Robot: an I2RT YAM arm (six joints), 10 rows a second.
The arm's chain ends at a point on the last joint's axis. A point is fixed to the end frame.
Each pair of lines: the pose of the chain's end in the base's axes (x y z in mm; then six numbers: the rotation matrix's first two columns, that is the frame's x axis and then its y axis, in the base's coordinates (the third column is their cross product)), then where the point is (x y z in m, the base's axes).
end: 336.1 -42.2 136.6 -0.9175 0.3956 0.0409 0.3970 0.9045 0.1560
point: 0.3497 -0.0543 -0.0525
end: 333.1 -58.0 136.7 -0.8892 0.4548 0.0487 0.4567 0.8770 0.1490
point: 0.3440 -0.0714 -0.0524
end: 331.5 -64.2 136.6 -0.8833 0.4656 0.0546 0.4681 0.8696 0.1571
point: 0.3419 -0.0759 -0.0527
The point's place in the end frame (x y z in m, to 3 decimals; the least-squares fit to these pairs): -0.025 -0.035 0.185
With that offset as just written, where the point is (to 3 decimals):
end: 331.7 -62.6 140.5 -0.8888 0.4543 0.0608 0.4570 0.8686 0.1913
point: 0.344 -0.068 -0.049
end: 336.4 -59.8 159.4 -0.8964 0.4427 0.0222 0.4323 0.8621 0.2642
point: 0.362 -0.055 -0.029
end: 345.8 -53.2 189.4 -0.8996 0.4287 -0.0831 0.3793 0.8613 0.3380
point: 0.395 -0.044 0.006
